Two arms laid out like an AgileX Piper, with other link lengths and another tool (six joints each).
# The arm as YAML. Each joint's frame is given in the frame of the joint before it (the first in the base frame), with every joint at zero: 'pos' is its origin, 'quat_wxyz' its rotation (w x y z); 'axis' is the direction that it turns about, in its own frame. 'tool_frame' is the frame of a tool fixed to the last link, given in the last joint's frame.
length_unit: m
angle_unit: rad
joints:
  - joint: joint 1
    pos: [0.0, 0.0, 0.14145]
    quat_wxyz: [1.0, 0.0, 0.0, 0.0]
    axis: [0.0, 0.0, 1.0]
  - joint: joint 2
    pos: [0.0, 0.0, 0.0]
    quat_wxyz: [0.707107, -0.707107, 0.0, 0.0]
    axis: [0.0, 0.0, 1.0]
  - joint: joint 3
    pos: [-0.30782, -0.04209, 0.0]
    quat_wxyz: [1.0, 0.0, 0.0, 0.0]
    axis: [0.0, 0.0, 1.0]
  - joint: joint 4
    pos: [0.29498, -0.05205, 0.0]
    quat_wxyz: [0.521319, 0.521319, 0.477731, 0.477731]
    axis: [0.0, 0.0, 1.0]
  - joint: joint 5
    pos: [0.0, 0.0, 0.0]
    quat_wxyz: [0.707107, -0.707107, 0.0, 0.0]
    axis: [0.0, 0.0, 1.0]
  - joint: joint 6
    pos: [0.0, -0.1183, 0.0]
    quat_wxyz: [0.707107, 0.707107, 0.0, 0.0]
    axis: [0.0, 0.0, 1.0]
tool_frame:
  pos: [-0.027, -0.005, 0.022]
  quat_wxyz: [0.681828, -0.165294, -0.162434, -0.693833]
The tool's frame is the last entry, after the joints.
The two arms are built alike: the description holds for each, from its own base.
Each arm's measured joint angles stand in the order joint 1, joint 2, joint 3, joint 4, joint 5, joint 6.
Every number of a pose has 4 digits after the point. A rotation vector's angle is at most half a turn.
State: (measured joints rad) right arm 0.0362 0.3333 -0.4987 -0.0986 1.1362 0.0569; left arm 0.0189 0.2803 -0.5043 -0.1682 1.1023 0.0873
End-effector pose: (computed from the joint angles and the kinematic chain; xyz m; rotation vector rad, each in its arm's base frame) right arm 0.1152 -0.0138 0.2915 -1.8299 1.5340 -0.2652; left arm 0.1090 -0.0241 0.3049 -1.7848 1.5232 -0.4118
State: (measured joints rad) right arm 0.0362 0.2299 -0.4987 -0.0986 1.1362 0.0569; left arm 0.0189 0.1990 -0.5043 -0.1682 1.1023 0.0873
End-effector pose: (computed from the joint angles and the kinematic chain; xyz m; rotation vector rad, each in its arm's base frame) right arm 0.0991 -0.0143 0.3025 -1.7852 1.4624 -0.3512; left arm 0.0953 -0.0244 0.3131 -1.7458 1.4668 -0.4773
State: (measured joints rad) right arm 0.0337 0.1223 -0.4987 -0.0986 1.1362 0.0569; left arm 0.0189 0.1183 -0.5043 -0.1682 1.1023 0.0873
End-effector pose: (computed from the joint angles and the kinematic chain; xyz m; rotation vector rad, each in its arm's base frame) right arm 0.0812 -0.0152 0.3121 -1.7346 1.3892 -0.4387; left arm 0.0812 -0.0247 0.3202 -1.7057 1.4101 -0.5403
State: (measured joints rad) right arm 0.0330 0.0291 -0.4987 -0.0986 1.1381 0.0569; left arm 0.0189 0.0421 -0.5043 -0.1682 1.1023 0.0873
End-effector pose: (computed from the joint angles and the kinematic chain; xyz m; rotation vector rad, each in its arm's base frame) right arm 0.0648 -0.0158 0.3187 -1.6905 1.3251 -0.5096; left arm 0.0673 -0.0249 0.3258 -1.6666 1.3561 -0.5979
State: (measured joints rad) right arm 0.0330 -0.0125 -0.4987 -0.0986 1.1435 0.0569; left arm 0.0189 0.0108 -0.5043 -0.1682 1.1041 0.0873
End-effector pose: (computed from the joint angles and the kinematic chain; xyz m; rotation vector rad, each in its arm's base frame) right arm 0.0572 -0.0161 0.3205 -1.6723 1.2996 -0.5370; left arm 0.0615 -0.0251 0.3276 -1.6509 1.3352 -0.6198
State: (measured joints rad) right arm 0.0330 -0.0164 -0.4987 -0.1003 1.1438 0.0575; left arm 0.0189 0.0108 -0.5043 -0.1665 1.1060 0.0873
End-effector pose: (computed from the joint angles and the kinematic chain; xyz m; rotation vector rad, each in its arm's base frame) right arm 0.0564 -0.0163 0.3207 -1.6704 1.2980 -0.5411; left arm 0.0614 -0.0249 0.3273 -1.6510 1.3362 -0.6168
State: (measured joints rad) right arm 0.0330 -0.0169 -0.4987 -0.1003 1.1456 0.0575; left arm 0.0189 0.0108 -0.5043 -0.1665 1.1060 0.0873
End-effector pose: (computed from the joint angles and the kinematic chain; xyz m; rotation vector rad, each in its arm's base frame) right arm 0.0563 -0.0164 0.3204 -1.6709 1.2991 -0.5402; left arm 0.0614 -0.0249 0.3273 -1.6510 1.3362 -0.6168
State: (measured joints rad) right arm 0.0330 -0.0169 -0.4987 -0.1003 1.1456 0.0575; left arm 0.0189 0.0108 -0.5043 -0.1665 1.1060 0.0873
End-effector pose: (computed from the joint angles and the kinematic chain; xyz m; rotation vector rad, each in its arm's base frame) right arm 0.0563 -0.0164 0.3204 -1.6709 1.2991 -0.5402; left arm 0.0614 -0.0249 0.3273 -1.6510 1.3362 -0.6168
